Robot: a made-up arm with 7 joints. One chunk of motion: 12 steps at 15 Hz.
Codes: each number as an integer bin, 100 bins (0 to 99) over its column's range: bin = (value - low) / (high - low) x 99, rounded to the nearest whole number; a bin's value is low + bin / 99 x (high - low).
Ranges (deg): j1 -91.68..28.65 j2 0..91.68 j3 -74.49..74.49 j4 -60.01..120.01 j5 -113..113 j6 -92.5..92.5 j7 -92.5..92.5
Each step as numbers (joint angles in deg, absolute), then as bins.
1 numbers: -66.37 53.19 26.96 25.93 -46.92 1.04 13.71
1 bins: 21 57 67 47 29 50 57
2 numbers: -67.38 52.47 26.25 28.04 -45.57 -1.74 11.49
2 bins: 20 57 67 48 30 49 56
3 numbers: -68.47 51.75 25.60 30.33 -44.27 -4.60 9.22
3 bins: 19 56 67 50 30 47 54
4 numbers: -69.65 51.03 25.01 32.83 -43.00 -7.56 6.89
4 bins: 18 55 66 51 31 45 53
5 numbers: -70.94 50.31 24.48 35.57 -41.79 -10.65 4.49
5 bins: 17 54 66 53 31 44 52
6 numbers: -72.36 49.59 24.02 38.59 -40.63 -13.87 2.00
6 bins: 16 54 65 54 32 42 51
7 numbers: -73.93 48.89 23.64 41.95 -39.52 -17.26 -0.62
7 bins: 15 53 65 56 32 40 49
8 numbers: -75.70 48.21 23.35 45.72 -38.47 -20.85 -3.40
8 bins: 13 52 65 58 33 38 48
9 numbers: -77.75 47.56 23.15 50.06 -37.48 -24.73 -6.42
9 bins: 11 51 65 61 33 36 46
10 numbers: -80.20 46.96 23.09 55.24 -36.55 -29.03 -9.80
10 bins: 9 51 65 63 33 34 44
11 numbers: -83.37 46.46 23.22 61.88 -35.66 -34.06 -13.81
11 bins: 7 50 65 67 34 31 42
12 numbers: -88.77 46.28 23.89 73.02 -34.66 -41.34 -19.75
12 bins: 2 50 65 73 34 27 39
